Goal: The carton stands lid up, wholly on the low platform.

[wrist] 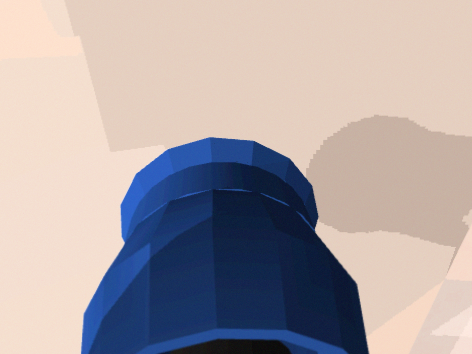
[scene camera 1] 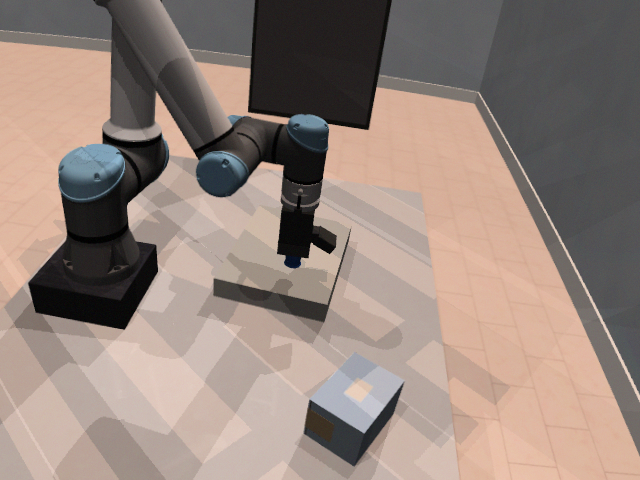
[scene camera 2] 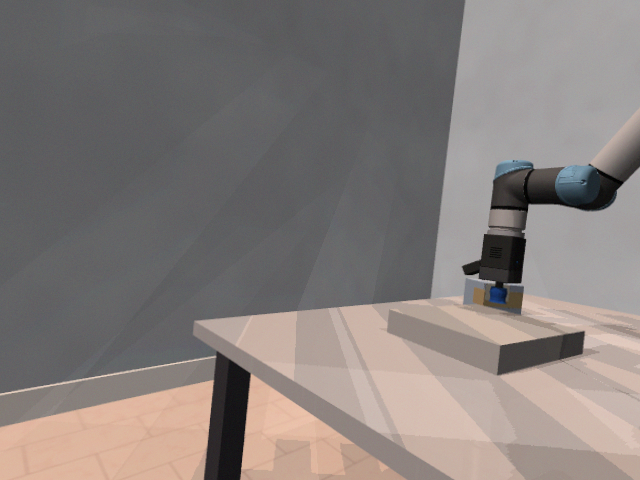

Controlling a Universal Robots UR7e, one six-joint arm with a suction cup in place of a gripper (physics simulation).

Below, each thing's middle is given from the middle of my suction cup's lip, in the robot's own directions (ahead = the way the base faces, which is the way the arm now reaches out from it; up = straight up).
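Labels:
The carton [scene camera 1: 346,414] is 340 mm to the right of my suction cup, 110 mm ahead of it and 40 mm below it. As for the low platform [scene camera 2: 496,341], my suction cup is 60 mm above it, 10 mm past it and 90 mm to the right of it.

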